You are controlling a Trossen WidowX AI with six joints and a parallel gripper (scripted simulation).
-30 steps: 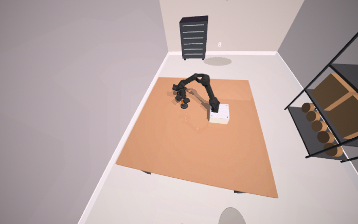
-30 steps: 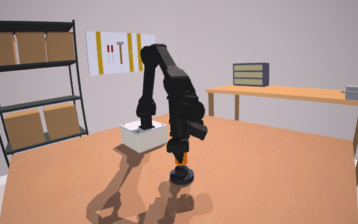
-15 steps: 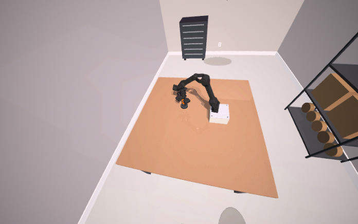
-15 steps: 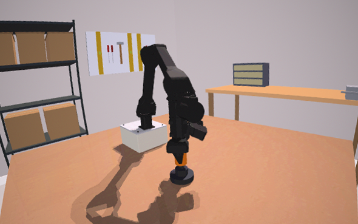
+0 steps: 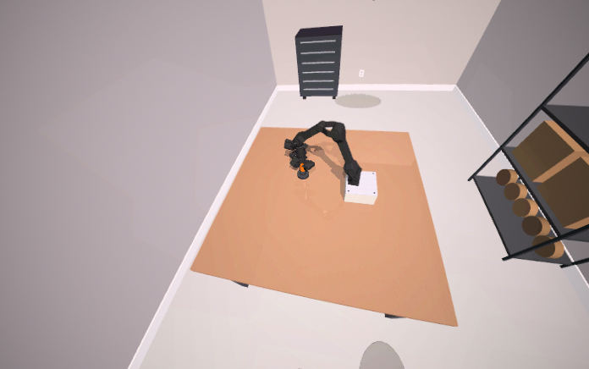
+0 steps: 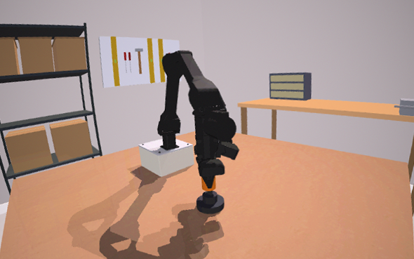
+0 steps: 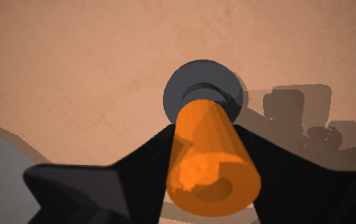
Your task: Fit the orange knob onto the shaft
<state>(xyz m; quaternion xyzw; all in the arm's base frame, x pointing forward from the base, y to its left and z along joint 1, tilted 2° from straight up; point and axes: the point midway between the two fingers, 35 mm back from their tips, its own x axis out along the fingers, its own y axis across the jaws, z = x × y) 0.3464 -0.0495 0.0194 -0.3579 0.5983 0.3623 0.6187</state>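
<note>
Right now the orange knob is 20 mm above my gripper tip. The rest, counted from my gripper tip: dark round pedestal: 40 mm below.
</note>
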